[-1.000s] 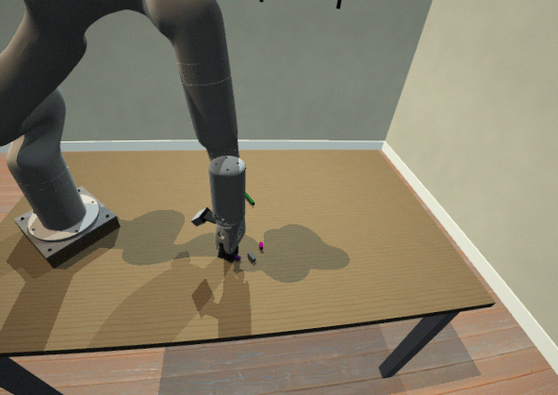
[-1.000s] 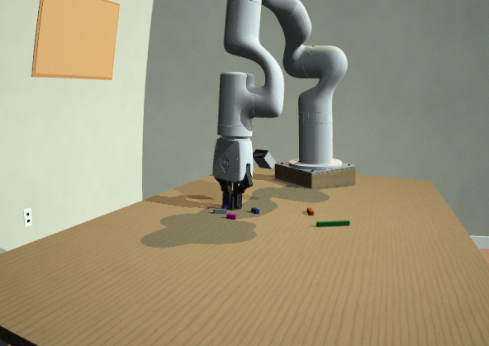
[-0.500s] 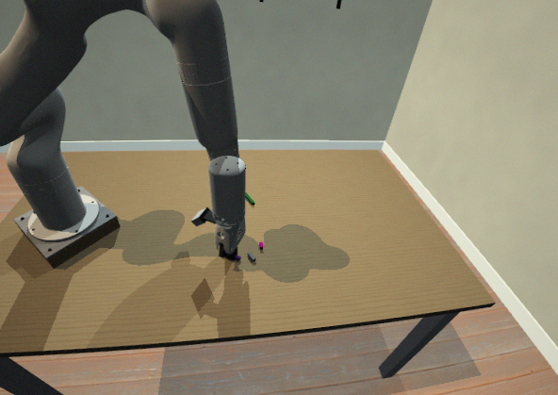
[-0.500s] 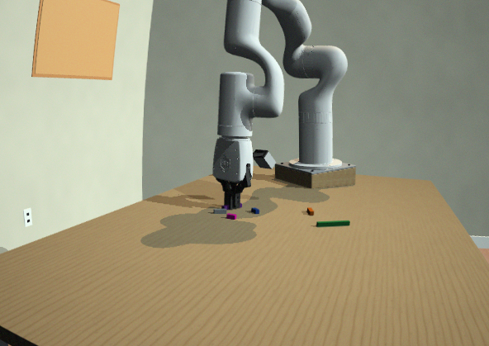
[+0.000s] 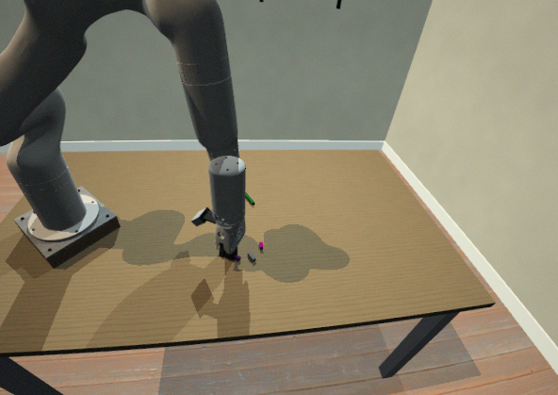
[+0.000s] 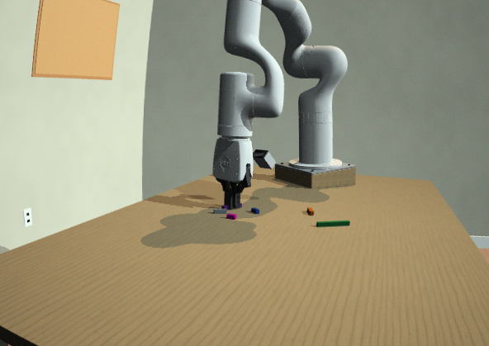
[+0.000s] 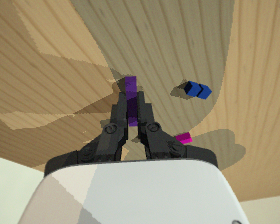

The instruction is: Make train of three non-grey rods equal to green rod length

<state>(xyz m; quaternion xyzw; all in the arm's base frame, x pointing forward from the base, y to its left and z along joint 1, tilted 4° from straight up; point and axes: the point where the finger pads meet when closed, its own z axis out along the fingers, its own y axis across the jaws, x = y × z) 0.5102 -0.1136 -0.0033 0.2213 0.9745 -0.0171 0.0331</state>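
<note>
Now: hand 2 cm above the purple rod. Round my hand: grey rod: 6 cm ahead, 2 cm below, 1 cm to the right; orange rod: 19 cm to the left, 4 cm behind, 2 cm below; magenta rod: 9 cm ahead, 4 cm to the left, 2 cm below.
</note>
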